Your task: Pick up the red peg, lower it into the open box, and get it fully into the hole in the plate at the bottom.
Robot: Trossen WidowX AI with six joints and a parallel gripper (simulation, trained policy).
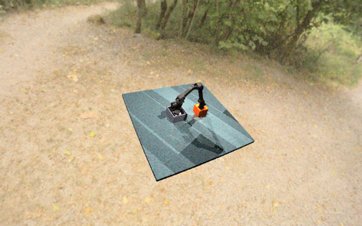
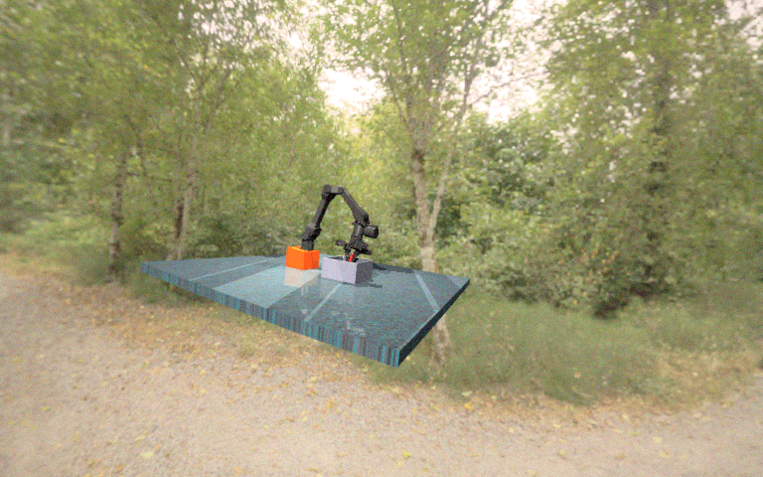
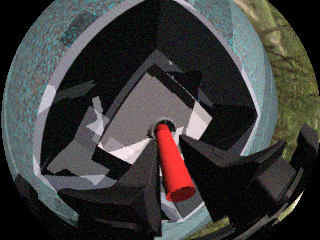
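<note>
The red peg is 10 mm above my gripper tip. Round my gripper tip: box: 50 mm below; then plate: 30 mm below.
</note>
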